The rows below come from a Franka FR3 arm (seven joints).
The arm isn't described. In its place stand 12 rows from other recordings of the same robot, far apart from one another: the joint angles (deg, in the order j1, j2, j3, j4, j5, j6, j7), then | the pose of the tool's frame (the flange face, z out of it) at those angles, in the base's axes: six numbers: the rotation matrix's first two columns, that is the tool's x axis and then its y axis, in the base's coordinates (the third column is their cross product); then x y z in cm.
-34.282 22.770 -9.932 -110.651 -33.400 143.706 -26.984 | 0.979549, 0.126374, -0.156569, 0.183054, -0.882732, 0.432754, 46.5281, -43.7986, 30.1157
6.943 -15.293 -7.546 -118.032 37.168 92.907 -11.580 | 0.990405, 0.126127, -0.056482, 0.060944, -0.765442, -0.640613, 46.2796, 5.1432, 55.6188
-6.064 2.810 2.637 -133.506 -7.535 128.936 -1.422 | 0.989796, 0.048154, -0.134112, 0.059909, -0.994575, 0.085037, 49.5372, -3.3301, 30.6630
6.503 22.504 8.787 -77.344 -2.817 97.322 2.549 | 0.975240, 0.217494, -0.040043, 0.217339, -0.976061, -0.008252, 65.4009, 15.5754, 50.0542
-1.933 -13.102 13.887 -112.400 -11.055 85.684 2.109 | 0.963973, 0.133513, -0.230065, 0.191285, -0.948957, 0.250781, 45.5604, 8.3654, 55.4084
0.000 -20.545 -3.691 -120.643 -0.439 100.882 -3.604 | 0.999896, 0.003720, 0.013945, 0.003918, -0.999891, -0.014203, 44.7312, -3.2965, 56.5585
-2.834 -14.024 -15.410 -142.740 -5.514 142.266 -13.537 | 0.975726, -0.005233, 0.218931, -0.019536, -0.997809, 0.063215, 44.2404, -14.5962, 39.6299
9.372 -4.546 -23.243 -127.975 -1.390 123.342 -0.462 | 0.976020, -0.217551, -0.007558, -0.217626, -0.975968, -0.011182, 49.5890, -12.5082, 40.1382
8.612 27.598 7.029 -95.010 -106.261 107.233 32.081 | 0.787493, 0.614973, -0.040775, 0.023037, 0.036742, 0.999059, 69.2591, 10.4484, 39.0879
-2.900 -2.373 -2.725 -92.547 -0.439 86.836 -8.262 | 0.997232, 0.045908, -0.058485, 0.045826, -0.998946, -0.002739, 53.2513, -5.3857, 62.1512
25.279 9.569 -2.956 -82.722 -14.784 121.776 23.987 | 0.839716, 0.058199, 0.539899, 0.038376, -0.998114, 0.047906, 60.4530, 23.9350, 64.9848
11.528 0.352 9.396 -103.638 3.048 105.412 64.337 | 0.717153, -0.695944, -0.036791, -0.696899, -0.715764, -0.044880, 52.8758, 20.6493, 53.1084
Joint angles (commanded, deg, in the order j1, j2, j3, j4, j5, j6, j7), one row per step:
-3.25 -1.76 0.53 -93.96 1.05 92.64 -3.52
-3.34 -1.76 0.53 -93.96 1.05 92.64 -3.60
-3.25 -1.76 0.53 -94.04 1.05 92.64 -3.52
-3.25 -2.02 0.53 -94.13 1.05 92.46 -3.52
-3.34 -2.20 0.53 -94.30 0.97 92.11 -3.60
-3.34 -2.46 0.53 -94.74 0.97 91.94 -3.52
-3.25 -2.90 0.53 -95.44 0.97 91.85 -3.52
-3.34 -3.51 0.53 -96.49 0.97 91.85 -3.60
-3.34 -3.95 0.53 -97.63 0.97 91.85 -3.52
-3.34 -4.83 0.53 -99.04 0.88 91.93 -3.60
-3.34 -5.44 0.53 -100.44 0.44 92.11 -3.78
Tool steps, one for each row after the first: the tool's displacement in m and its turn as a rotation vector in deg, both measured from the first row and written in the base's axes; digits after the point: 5 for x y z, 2 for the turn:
-0.00004 -0.00086 0.00000 0.00 0.00 -0.01
-0.00005 0.00000 -0.00066 0.00 0.08 0.00
-0.00172 0.00010 0.00079 0.00 0.09 0.00
-0.00341 -0.00081 0.00056 -0.06 0.43 0.00
-0.00529 -0.00070 -0.00088 -0.05 0.78 -0.08
-0.00806 0.00031 -0.00265 -0.04 1.13 0.02
-0.01184 -0.00033 -0.00560 -0.02 1.57 0.01
-0.01490 -0.00017 -0.01091 0.01 2.27 -0.07
-0.02019 -0.00005 -0.01427 -0.06 2.73 0.01
-0.02412 -0.00064 -0.01996 -0.48 3.35 0.21

